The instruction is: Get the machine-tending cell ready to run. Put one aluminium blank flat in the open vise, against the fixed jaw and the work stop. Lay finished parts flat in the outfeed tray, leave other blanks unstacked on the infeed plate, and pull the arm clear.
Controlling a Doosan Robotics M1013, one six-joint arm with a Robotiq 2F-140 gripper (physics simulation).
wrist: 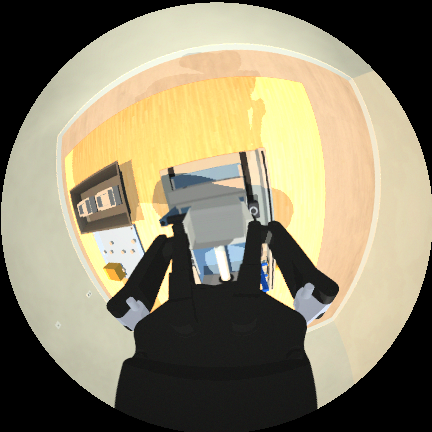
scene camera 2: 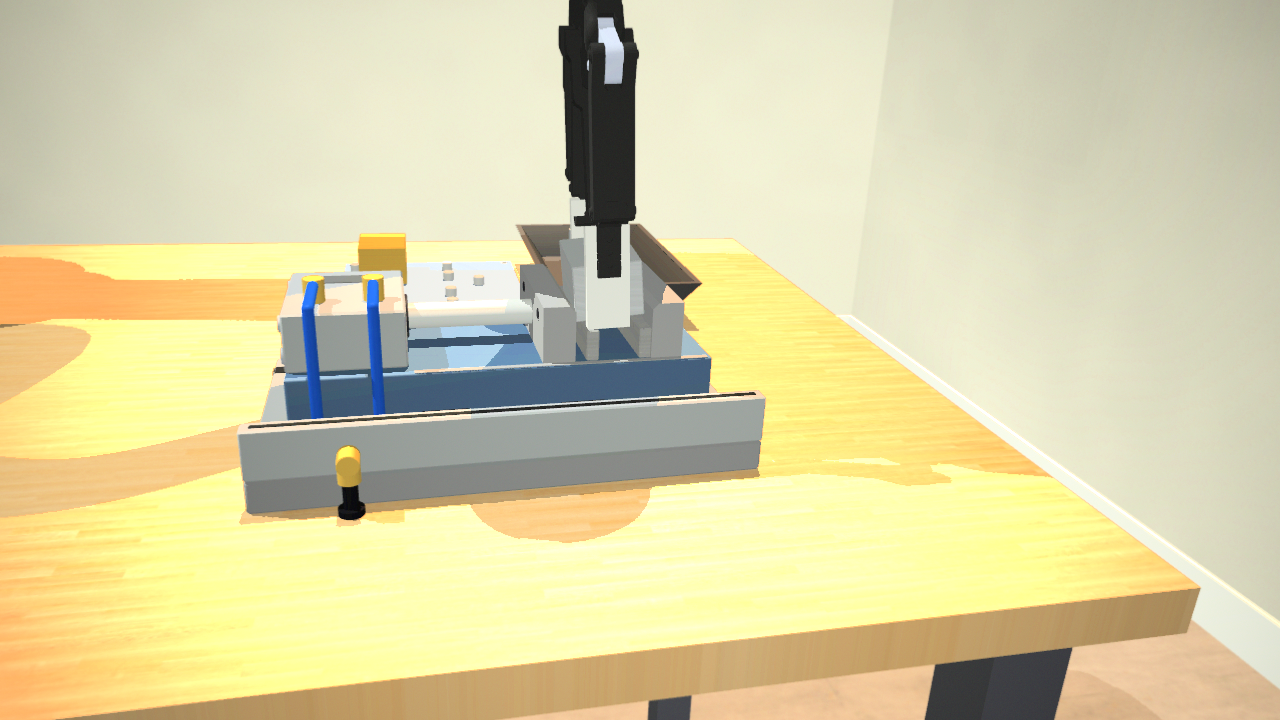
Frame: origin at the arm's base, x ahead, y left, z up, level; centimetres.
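Where they show: gripper, between the fingertips: (wrist: 217, 213) (scene camera 2: 599, 307).
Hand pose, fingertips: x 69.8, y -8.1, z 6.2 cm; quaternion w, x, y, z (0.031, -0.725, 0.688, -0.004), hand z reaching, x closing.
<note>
Things, the pixels of their top centre, and the offset from my fingertips. "*": a spot on its surface instead.
- vise, centre of its top: (scene camera 2: 500, 283) (wrist: 222, 258) dx -6.5, dy -0.3, dz +1.8 cm
- grey aluminium blank, centre of its top: (scene camera 2: 601, 243) (wrist: 216, 224) dx +0.0, dy -0.1, dz +4.3 cm
- vise's moving jaw, a spot on its surface: (scene camera 2: 556, 329) * dx -3.1, dy -4.5, dz +0.0 cm
- white infeed plate, centre of its top: (scene camera 2: 432, 287) (wrist: 119, 255) dx -12.9, dy +29.3, dz -7.3 cm
- orange block, centre of its top: (scene camera 2: 382, 240) (wrist: 110, 274) dx -17.8, dy +33.3, dz -3.8 cm
- grey actuator housing, a spot on its surface: (scene camera 2: 344, 335) * dx -15.5, dy -5.4, dz +0.1 cm
- long grey bar, a spot on its surface: (scene camera 2: 501, 447) * dx -6.5, dy -9.9, dz -5.2 cm
- yellow elbow fitting, centre of its top: (scene camera 2: 347, 450) dx -14.7, dy -11.6, dz -4.3 cm
My gripper (scene camera 2: 608, 273) (wrist: 217, 213) points down over the vise (scene camera 2: 501, 385) and is shut on a grey aluminium blank (scene camera 2: 636, 282) (wrist: 217, 222). The blank is low between the vise's moving jaw (scene camera 2: 556, 329), on the rod side, and its fixed jaw (scene camera 2: 667, 329). The finger pads hide part of it in the scene view, and I cannot tell whether it touches the jaws, the supports or the work stop. Two finished parts (wrist: 106, 199) lie in the dark outfeed tray (scene camera 2: 666, 259) (wrist: 107, 225). The white infeed plate (scene camera 2: 498, 289) (wrist: 120, 245) shows small round studs.
An orange block (scene camera 2: 382, 257) (wrist: 114, 271) stands by the infeed plate. The grey actuator housing (scene camera 2: 344, 335) with its rod (scene camera 2: 469, 313) and blue hoses (scene camera 2: 375, 349) is at the vise's left. A long grey bar (scene camera 2: 501, 447) with a yellow elbow fitting (scene camera 2: 348, 465) runs along the front.
</note>
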